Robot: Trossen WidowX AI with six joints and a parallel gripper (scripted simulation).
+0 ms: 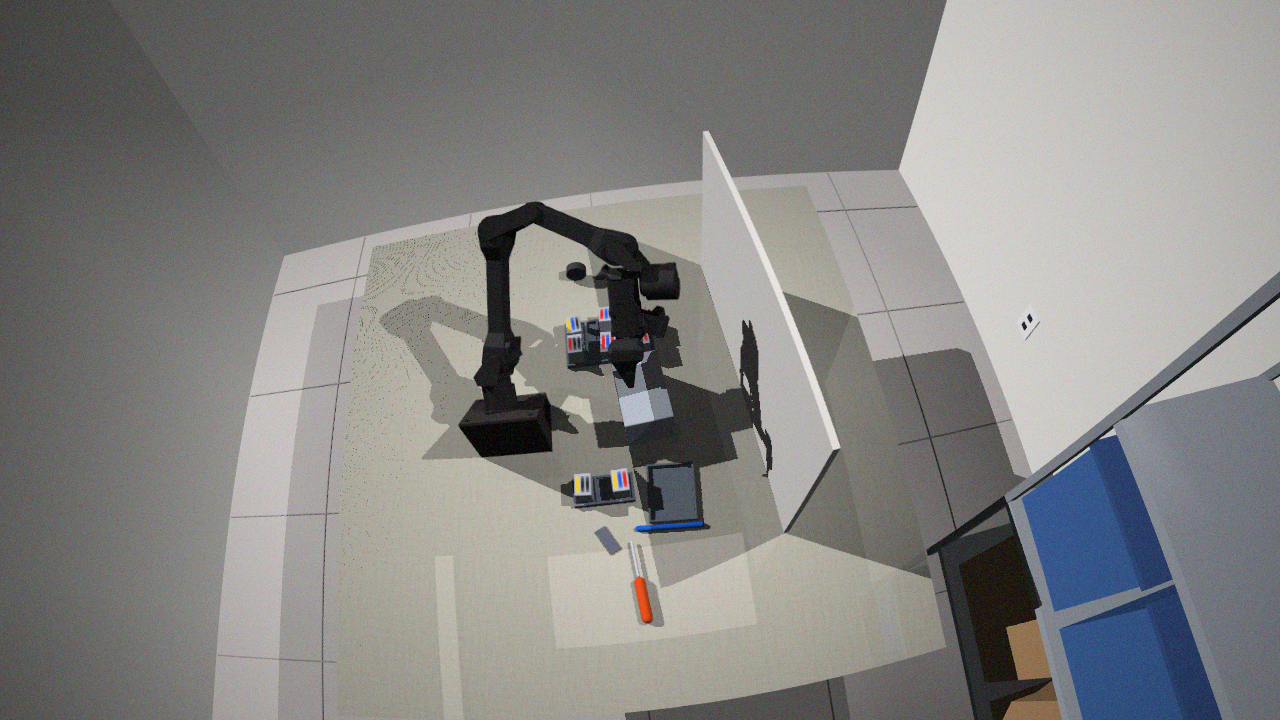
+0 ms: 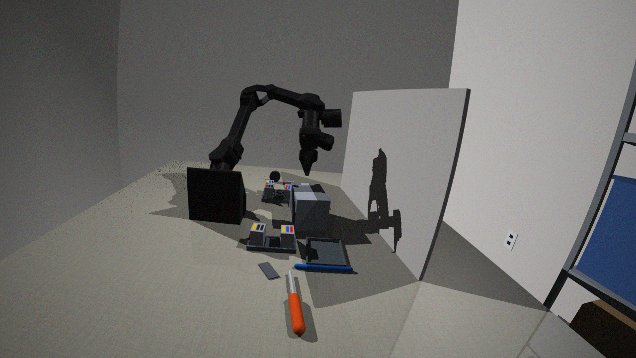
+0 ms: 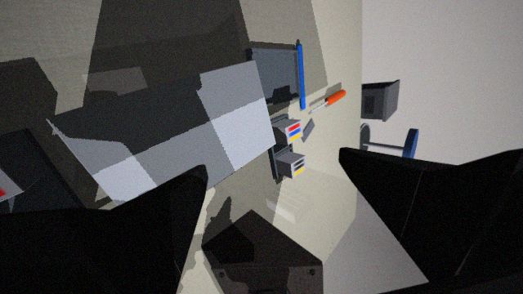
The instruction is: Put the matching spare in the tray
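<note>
My gripper tip is 22 cm to the right of the grey spare, 13 cm above it and 6 cm short of it. Round my gripper tip: tall black panel: 24 cm ahead, 5 cm above, 1 cm to the left; then grey tray: 19 cm to the right, 17 cm below, 3 cm ahead; then grey mounted unit: 12 cm below, 2 cm to the left, 2 cm ahead.
</note>
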